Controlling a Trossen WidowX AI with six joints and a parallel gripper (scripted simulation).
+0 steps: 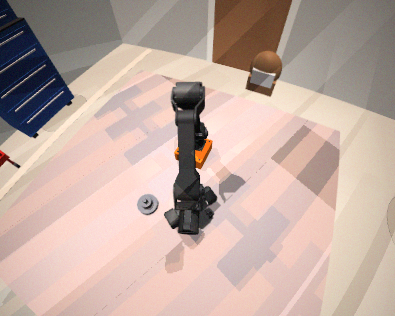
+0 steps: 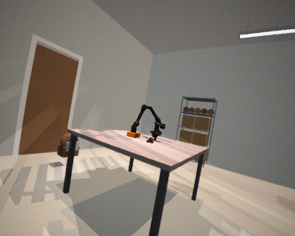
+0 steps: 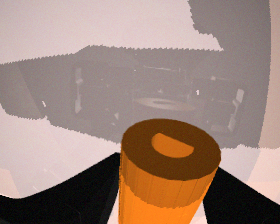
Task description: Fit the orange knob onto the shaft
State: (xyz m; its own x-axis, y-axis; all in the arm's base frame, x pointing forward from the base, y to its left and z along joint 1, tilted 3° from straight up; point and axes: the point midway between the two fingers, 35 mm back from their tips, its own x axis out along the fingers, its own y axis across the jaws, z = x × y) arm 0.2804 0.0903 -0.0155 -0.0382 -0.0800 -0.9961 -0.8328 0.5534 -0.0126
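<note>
Right now the round pedestal is 40 mm ahead of my gripper tip, 170 mm to the right of it and 10 mm above it. Round my gripper tip: orange knob 10 mm behind, 10 mm to the right, 10 mm above.
</note>
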